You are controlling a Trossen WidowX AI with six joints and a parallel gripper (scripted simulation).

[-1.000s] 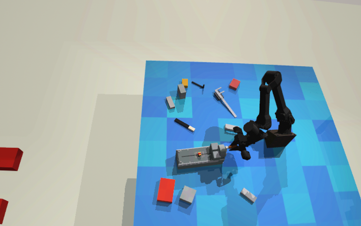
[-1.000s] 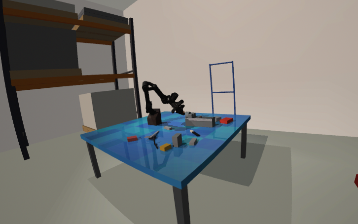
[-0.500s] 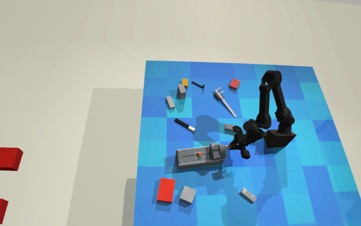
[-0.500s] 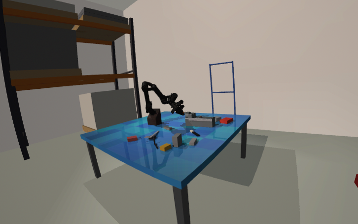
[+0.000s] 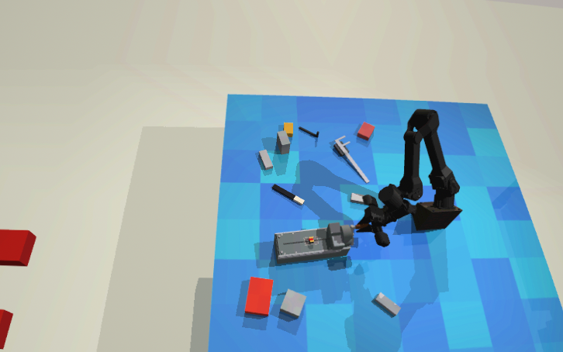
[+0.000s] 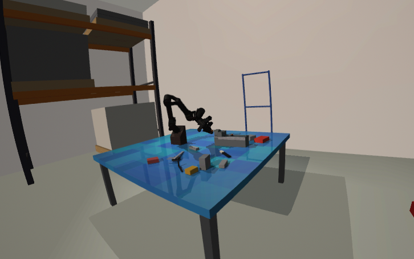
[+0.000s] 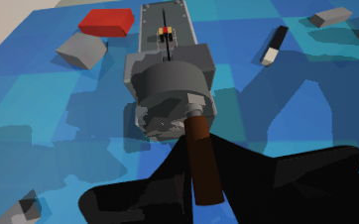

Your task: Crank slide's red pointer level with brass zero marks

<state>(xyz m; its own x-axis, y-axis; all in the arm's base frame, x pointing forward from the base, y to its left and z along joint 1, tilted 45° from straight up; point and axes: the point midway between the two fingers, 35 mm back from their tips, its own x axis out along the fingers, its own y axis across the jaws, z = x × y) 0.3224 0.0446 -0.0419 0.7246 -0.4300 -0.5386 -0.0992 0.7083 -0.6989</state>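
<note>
The red pointer lies 170 mm ahead of my gripper tip, 30 mm to the left of it and 10 mm below it. Round my gripper tip: red block: 510 mm to the right, 150 mm behind, 80 mm below; then brown crank handle: 20 mm behind, 20 mm above; then black key: 510 mm to the right, 90 mm ahead, 80 mm below.
</note>
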